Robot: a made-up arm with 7 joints.
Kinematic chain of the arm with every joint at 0, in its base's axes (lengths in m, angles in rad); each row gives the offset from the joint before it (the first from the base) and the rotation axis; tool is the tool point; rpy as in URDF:
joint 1: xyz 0 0 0.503 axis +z
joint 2: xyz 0 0 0 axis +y
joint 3: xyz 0 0 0.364 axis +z
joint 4: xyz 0.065 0 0 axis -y
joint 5: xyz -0.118 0 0.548 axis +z
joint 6: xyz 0 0 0 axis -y
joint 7: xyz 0.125 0 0 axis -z
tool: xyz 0 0 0 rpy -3.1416 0 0
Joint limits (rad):
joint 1: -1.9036..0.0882
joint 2: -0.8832..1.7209
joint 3: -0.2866..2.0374
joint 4: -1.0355..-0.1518
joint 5: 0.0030..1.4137
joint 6: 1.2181..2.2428
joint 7: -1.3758..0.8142
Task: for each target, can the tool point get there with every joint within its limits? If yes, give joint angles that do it. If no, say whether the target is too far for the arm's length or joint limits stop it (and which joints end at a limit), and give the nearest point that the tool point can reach.
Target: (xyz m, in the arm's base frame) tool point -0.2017 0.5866 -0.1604
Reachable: no: joint limits stop it (at a limit: joint 1, joint 2, joint 4, joint 5, joint 6) | nearest point 0.6544 0.4571 -0.0548 | short by 0.872 m
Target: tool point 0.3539 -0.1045 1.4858
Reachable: yes | joints -0.8139 0.1015 0.6998 -0.5000 0.6437 1.5485 -0.7047
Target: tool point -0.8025 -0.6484 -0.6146
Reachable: no: too far | nearest point -0.4260 -0.6156 -0.1516 | short by 0.598 m
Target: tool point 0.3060 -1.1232 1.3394
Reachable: no: too far | nearest point 0.2253 -0.8269 1.1188 | short by 0.378 m
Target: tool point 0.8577 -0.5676 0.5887
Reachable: yes | joints -1.0343 1.4568 1.5235 -0.7670 0.9785 1.5612 -0.4915
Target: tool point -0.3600 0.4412 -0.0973
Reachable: no: joint limits stop it (at a limit: joint 2, joint 3, joint 4, joint 6) | nearest point -0.5943 0.7283 0.7704 | short by 0.944 m
